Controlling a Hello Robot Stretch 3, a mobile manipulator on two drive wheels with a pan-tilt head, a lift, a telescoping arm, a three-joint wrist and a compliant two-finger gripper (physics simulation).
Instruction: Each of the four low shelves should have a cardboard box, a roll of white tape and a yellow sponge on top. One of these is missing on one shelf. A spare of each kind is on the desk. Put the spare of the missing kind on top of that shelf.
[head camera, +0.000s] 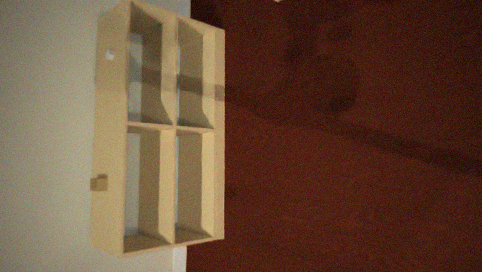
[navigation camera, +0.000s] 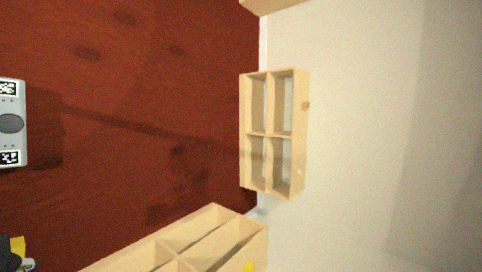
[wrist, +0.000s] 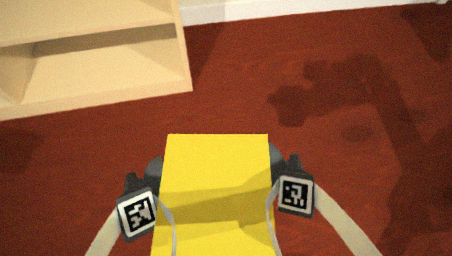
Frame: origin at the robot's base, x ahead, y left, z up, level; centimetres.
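Seen in the pictures: gripper, fingertip midpoint: (wrist: 214, 167); robot's base, link origin: (navigation camera: 8, 121).
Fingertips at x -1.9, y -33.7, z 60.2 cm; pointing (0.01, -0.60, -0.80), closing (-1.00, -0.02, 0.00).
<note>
Offsets run from my fingertips to a thing's top centre. "pt": to the spot under its first point.
My gripper (wrist: 214, 167) is shut on a yellow sponge @[dx +0.2, dy +4.2, dz +4.8 cm] (wrist: 217, 152) (navigation camera: 18, 246), which sits between both fingertips above the floor. A low wooden shelf (head camera: 219, 175) (navigation camera: 243, 125), seen sideways, stands against the wall. On its top are a small cardboard box @[dx +180.4, dy +57.8, dz +5.9 cm] (head camera: 99, 182) (navigation camera: 305, 105) and a white tape roll @[dx +180.6, dy -7.0, dz +3.3 cm] (head camera: 110, 55) (navigation camera: 299, 172), well apart; no sponge shows on that top. An angled second shelf (navigation camera: 221, 212) bears a yellow sponge @[pt dx +98.3, dy -54.8, dz +4.2 cm] (navigation camera: 249, 267) at the lower edge of the navigation view; the rest of its top is cut off. The desk does not show.
Part of another wooden shelf (navigation camera: 272, 4) shows at the top of the navigation view. In the wrist view a wooden shelf (wrist: 100, 100) stands at upper left, beyond the sponge; I cannot tell which one. My base (navigation camera: 22, 122) is at the left of the navigation view. A white baseboard (wrist: 300, 9) runs along the wall.
</note>
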